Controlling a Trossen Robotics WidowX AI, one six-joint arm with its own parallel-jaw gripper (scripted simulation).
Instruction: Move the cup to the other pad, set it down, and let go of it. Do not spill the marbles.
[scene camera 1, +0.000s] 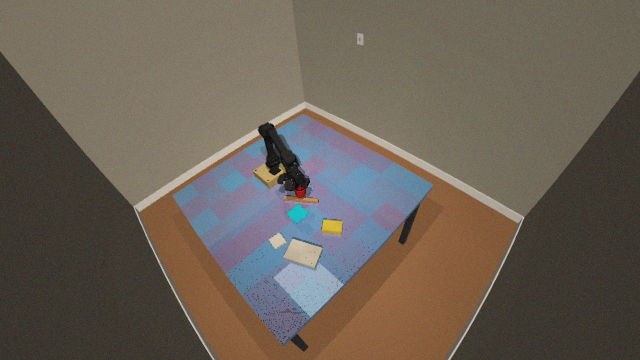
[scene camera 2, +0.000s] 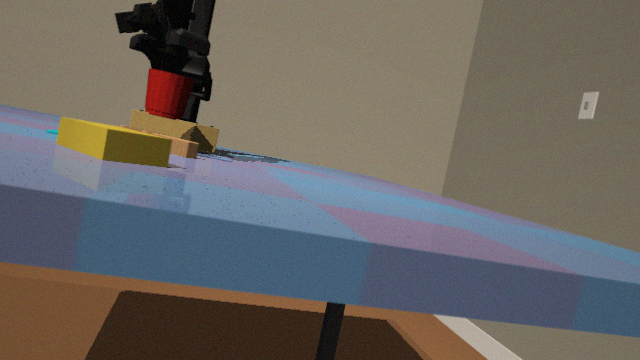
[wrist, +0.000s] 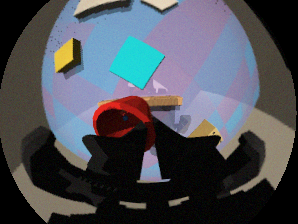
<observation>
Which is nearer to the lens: the red cup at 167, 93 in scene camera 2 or the yellow block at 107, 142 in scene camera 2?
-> The yellow block.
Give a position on a cyan pad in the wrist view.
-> At 136, 61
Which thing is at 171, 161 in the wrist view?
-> My gripper.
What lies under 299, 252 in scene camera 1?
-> A cream slab.
</observation>
